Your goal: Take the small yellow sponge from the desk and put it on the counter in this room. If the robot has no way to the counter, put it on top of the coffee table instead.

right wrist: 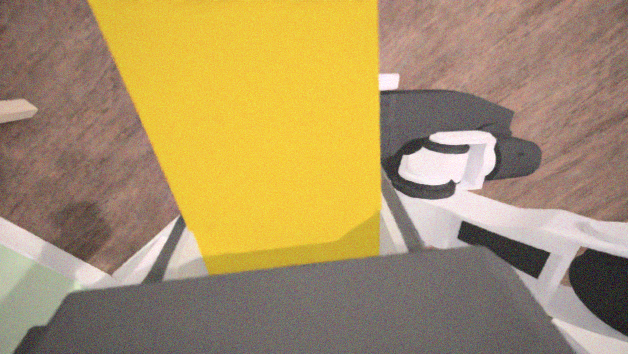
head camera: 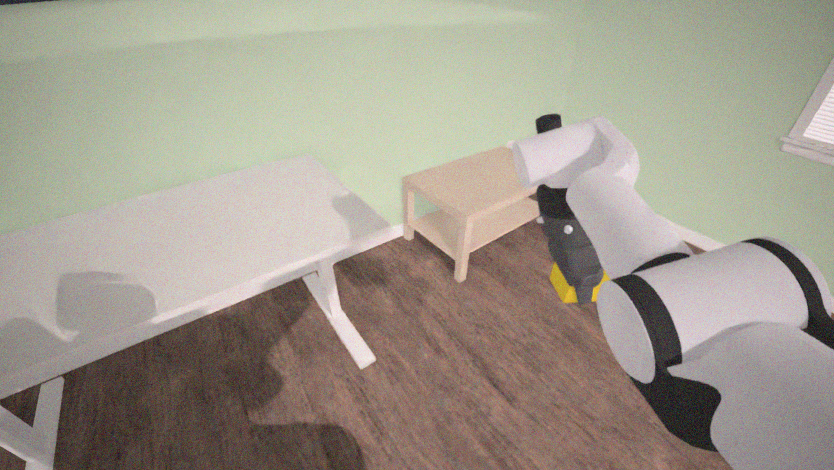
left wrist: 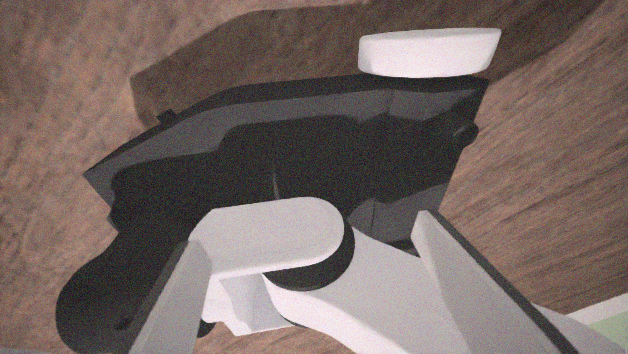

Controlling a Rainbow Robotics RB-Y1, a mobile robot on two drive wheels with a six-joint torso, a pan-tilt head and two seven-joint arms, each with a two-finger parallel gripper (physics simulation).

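Places are measured from the robot's base along level axes (x back, y right, z up), in metres.
Pixels of known places: left gripper, fingertip midpoint: (left wrist: 313,237); right gripper, fingertip midpoint: (right wrist: 291,171) (head camera: 576,288).
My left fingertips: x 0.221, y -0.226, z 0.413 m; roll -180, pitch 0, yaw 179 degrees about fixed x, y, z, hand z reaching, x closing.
Note:
Behind a point stands the place of what it marks.
The yellow sponge (head camera: 562,286) {x -0.282, y 0.229, z 0.947 m} (right wrist: 250,110) {x -0.308, y 0.299, z 0.969 m} is held between the fingers of my right gripper (head camera: 585,291) {x -0.299, y 0.264, z 0.927 m} (right wrist: 291,171) {x -0.299, y 0.264, z 0.927 m}, above the floor. The gripper's dark body hides part of it in the head view. My left gripper (left wrist: 313,237) {x 0.221, y -0.226, z 0.413 m} is open, with nothing between its fingers. The white desk (head camera: 221,216) {x -0.797, y -0.723, z 0.721 m} stands at the left in the head view. The light wooden coffee table (head camera: 461,180) {x -1.663, y 0.185, z 0.451 m} stands against the wall, right of the desk. It has a lower shelf, and my right arm covers its right end. A counter does not show in these views.
A pale green wall (head camera: 350,87) {x -1.552, y -0.398, z 0.988 m} runs behind both tables. A window (head camera: 817,125) {x -1.546, y 2.023, z 0.924 m} is at the right edge of the head view. The desk's white foot (head camera: 350,344) reaches out over the brown wood floor (head camera: 455,373) {x -0.695, y 0.141, z 0.001 m}. My dark wheeled base (left wrist: 300,150) {x 0.217, y -0.143, z 0.170 m} (right wrist: 440,112) {x 0.256, y 0.154, z 0.170 m} shows below the arms.

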